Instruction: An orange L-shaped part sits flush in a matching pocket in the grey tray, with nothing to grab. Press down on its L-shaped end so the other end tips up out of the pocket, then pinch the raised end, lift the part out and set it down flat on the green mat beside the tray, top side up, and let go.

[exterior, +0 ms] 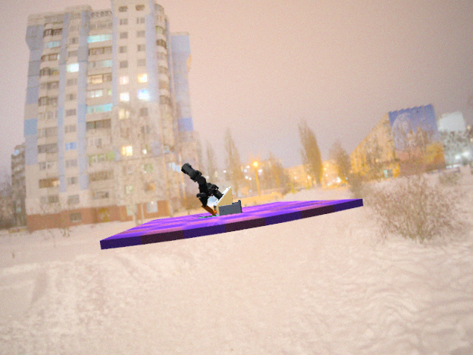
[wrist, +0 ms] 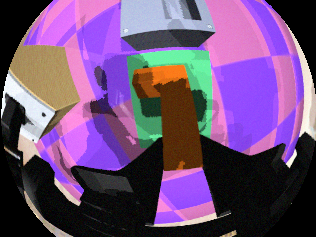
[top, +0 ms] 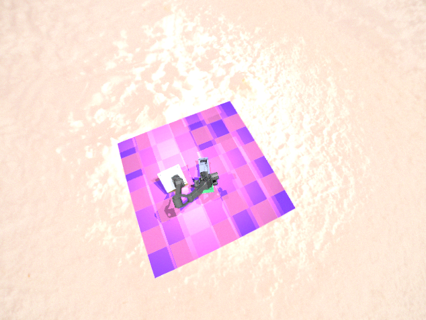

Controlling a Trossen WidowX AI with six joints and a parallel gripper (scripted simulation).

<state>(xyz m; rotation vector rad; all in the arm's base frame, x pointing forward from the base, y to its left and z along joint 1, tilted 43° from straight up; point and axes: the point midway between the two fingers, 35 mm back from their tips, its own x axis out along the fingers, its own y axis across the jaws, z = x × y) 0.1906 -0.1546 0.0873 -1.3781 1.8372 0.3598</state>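
My gripper tip is now 4 cm to the right of the orange L-shaped part and 3 cm above it. The rest, counted from my gripper tip: grey tray 16 cm to the left, 8 cm below, 7 cm ahead; then green mat 9 cm below, 2 cm to the left, 1 cm ahead.
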